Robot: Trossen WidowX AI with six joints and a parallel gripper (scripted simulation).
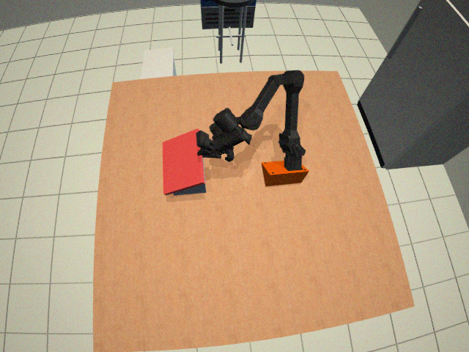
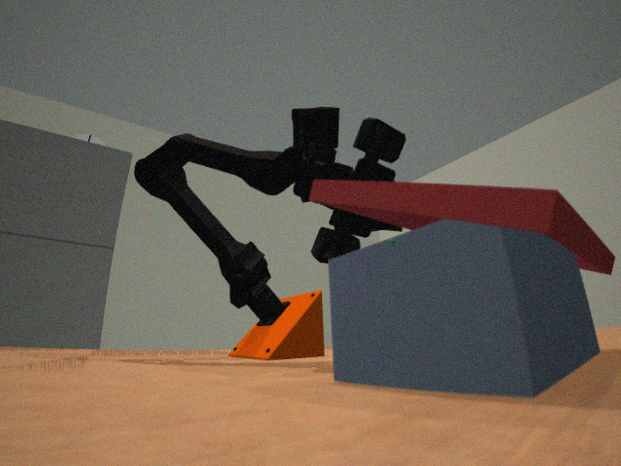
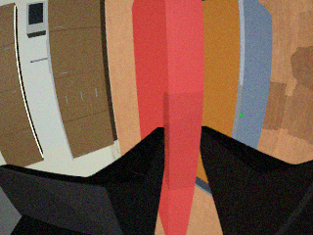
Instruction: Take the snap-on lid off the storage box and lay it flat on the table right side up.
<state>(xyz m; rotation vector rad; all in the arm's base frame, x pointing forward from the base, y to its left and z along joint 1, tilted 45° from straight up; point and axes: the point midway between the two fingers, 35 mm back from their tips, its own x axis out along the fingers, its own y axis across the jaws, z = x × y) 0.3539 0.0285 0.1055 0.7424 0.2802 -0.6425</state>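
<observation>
The red lid lies 7 cm ahead of my gripper tip and 3 cm below it. Round my gripper tip: blue storage box 6 cm ahead, 10 cm below.
</observation>
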